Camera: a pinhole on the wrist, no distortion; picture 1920 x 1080 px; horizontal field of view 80.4 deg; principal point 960.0 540.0 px. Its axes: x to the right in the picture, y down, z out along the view. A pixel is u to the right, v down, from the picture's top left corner.
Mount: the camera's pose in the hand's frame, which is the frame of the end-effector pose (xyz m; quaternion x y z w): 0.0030 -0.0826 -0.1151 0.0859 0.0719 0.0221 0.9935
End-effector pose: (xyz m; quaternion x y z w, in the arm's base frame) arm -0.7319 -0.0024 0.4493 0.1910 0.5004 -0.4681 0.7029
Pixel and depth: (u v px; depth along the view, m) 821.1 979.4 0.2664
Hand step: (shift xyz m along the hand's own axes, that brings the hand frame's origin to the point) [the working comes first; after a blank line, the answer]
In the camera's frame: -0.0326 0.1030 0.2664

0.0066 -0.0276 0.1671
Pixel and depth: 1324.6 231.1 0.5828
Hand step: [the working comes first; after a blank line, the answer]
In the camera's frame: 0.1870 -0.1585 0.5828

0.2784 -0.3257 0.3995
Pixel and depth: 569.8 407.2 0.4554
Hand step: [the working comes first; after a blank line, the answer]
In the camera's frame: -0.1564 -0.0532 0.4554

-0.0832 -0.2201 0.3414
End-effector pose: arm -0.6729 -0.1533 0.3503 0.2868 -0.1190 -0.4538 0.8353
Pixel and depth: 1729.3 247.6 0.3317
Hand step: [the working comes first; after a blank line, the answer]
In the camera's frame: 0.2246 -0.0854 0.3317

0.2764 -0.2096 0.1622
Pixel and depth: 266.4 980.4 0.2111
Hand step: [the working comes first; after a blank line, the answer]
In the camera's frame: -0.1289 0.0818 0.2111

-0.0961 -0.0447 0.1229
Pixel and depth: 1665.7 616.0 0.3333
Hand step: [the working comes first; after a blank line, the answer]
In the camera's frame: 0.2070 0.0223 0.3333

0.2559 -0.1048 0.1849
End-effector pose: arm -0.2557 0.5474 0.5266 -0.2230 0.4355 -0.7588 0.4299
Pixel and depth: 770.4 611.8 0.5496
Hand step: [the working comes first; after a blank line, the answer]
In the camera's frame: -0.0917 0.0347 0.5496

-0.0082 -0.1456 0.4395
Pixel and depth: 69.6 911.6 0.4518
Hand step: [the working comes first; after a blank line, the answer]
In the camera's frame: -0.3541 0.1478 0.4518

-0.2855 -0.0327 0.4003
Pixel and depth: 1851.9 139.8 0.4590
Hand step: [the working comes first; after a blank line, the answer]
In the camera's frame: 0.3604 -0.1617 0.4590

0.4317 -0.2984 0.2542
